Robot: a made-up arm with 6 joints. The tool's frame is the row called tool. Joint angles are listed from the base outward.
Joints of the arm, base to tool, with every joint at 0 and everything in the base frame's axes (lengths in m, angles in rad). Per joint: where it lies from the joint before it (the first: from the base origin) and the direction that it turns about. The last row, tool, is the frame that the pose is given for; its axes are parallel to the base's.
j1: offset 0 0 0.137 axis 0 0 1
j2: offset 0 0.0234 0 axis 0 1 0
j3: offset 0 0 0.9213 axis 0 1 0
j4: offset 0 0 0.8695 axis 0 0 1
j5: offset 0 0 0 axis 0 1 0
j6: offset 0 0 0.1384 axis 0 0 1
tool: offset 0 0 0
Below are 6 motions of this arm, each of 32 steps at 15 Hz.
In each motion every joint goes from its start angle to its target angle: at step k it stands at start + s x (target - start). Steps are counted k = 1, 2, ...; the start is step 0. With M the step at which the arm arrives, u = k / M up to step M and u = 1 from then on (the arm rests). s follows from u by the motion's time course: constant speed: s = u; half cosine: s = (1 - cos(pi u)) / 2; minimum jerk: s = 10 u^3 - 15 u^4 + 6 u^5.
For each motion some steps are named. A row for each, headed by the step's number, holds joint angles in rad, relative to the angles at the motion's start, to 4 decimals.
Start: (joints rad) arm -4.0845 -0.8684 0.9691 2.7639 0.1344 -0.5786
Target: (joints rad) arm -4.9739 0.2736 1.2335 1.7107 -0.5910 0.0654
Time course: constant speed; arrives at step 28
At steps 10, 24, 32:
10: -0.3176 0.4079 0.0944 -0.3761 -0.2591 0.2300
24: -0.7623 0.9789 0.2266 -0.9027 -0.6218 0.5520
32: -0.8894 1.1420 0.2644 -1.0532 -0.7254 0.6440

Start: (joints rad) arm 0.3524 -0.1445 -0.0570 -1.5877 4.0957 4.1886
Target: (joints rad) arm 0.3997 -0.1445 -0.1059 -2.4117 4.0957 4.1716
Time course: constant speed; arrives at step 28
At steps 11, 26, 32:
11: 0.0186 0.0000 -0.0192 -0.3237 0.0000 -0.0067
26: 0.0439 0.0000 -0.0454 -0.7651 0.0000 -0.0158
32: 0.0473 0.0000 -0.0489 -0.8240 0.0000 -0.0170

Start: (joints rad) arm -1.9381 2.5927 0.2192 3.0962 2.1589 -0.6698
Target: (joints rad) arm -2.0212 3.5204 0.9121 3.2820 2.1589 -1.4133
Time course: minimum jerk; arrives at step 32
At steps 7, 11, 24, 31, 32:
7: -0.0061 0.0680 0.0508 0.0136 0.0000 -0.0545
11: -0.0187 0.2092 0.1563 0.0419 0.0000 -0.1677
24: -0.0745 0.8317 0.6212 0.1666 0.0000 -0.6665
31: -0.0831 0.9274 0.6927 0.1857 0.0000 -0.7433
32: -0.0831 0.9277 0.6929 0.1858 0.0000 -0.7435

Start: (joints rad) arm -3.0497 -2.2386 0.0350 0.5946 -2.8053 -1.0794
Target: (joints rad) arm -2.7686 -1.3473 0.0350 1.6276 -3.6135 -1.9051
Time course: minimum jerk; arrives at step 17
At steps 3, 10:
3: 0.0116 0.0369 0.0000 0.0428 -0.0335 -0.0342
10: 0.1861 0.5901 0.0000 0.6839 -0.5351 -0.5466

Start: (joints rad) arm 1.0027 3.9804 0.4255 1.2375 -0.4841 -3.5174
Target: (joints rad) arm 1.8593 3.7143 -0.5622 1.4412 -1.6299 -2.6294
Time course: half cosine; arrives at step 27
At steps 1, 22, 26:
1: 0.0029 -0.0009 -0.0033 0.0007 -0.0039 0.0030
22: 0.7861 -0.2442 -0.9065 0.1869 -1.0516 0.8150
26: 0.8537 -0.2652 -0.9844 0.2030 -1.1419 0.8850

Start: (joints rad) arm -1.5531 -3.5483 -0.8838 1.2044 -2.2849 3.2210
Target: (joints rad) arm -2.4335 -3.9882 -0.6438 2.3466 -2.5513 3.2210
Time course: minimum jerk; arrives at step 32
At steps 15, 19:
15: -0.3887 -0.1942 0.1060 0.5043 -0.1176 0.0000
19: -0.5914 -0.2955 0.1612 0.7672 -0.1789 0.0000

